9 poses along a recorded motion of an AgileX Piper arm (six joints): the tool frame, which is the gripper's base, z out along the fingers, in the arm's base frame.
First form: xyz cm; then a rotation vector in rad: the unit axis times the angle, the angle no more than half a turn.
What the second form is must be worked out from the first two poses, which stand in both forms.
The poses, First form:
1: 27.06 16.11 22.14 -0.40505 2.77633 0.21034
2: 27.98 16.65 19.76 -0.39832 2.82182 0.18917
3: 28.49 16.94 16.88 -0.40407 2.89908 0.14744
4: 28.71 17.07 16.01 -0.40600 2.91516 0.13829
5: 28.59 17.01 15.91 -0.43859 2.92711 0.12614
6: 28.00 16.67 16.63 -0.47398 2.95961 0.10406
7: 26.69 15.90 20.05 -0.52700 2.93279 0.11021
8: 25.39 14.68 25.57 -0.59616 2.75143 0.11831
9: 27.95 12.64 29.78 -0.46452 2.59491 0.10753
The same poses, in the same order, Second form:
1: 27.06 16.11 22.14 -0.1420 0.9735 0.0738 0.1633
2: 27.98 16.65 19.76 -0.1380 0.9780 0.0656 0.1423
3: 28.49 16.94 16.88 -0.1371 0.9837 0.0500 0.1052
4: 28.71 17.07 16.01 -0.1371 0.9846 0.0467 0.0974
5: 28.59 17.01 15.91 -0.1475 0.9841 0.0424 0.0894
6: 28.00 16.67 16.63 -0.1576 0.9843 0.0346 0.0712
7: 26.69 15.90 20.05 -0.1762 0.9804 0.0368 0.0798
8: 25.39 14.68 25.57 -0.2088 0.9637 0.0414 0.1612
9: 27.95 12.64 29.78 -0.1705 0.9526 0.0395 0.2490
